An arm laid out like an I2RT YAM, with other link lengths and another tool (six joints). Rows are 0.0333 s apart.
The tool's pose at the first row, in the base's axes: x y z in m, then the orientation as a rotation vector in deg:
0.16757 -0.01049 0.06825 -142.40 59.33 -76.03
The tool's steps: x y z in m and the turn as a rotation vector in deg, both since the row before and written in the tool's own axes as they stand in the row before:
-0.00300 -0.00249 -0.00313 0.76 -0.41 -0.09
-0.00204 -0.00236 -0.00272 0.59 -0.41 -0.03
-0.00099 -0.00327 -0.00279 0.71 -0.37 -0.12
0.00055 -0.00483 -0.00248 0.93 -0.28 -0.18
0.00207 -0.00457 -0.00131 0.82 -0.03 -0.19
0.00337 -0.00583 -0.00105 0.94 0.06 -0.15
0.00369 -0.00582 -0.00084 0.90 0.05 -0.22
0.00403 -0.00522 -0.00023 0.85 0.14 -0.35
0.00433 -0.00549 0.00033 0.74 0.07 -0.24
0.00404 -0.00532 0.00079 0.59 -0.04 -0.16
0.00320 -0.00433 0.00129 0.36 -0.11 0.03
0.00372 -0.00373 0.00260 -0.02 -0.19 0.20
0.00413 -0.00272 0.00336 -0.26 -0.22 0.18
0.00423 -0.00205 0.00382 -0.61 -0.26 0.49
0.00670 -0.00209 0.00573 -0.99 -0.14 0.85
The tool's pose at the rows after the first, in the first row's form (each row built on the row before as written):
0.16528 -0.00614 0.06913 -142.09 58.45 -75.63
0.16355 -0.00260 0.07039 -141.85 57.79 -75.19
0.16258 0.00096 0.07281 -141.58 56.94 -74.85
0.16315 0.00466 0.07678 -141.16 55.85 -74.69
0.16505 0.00703 0.08098 -140.72 54.91 -74.85
0.16818 0.00954 0.08649 -140.12 53.93 -75.13
0.17152 0.01183 0.09213 -139.60 52.91 -75.41
0.17515 0.01341 0.09741 -139.17 51.81 -75.84
0.17940 0.01501 0.10274 -138.77 50.92 -76.11
0.18378 0.01666 0.10757 -138.47 50.22 -76.19
0.18781 0.01803 0.11111 -138.23 49.91 -76.08
0.19290 0.01854 0.11400 -138.18 50.10 -75.76
0.19841 0.01794 0.11625 -138.34 50.46 -75.37
0.20409 0.01670 0.11795 -138.55 51.46 -74.77
0.21237 0.01376 0.12017 -138.71 53.21 -74.14

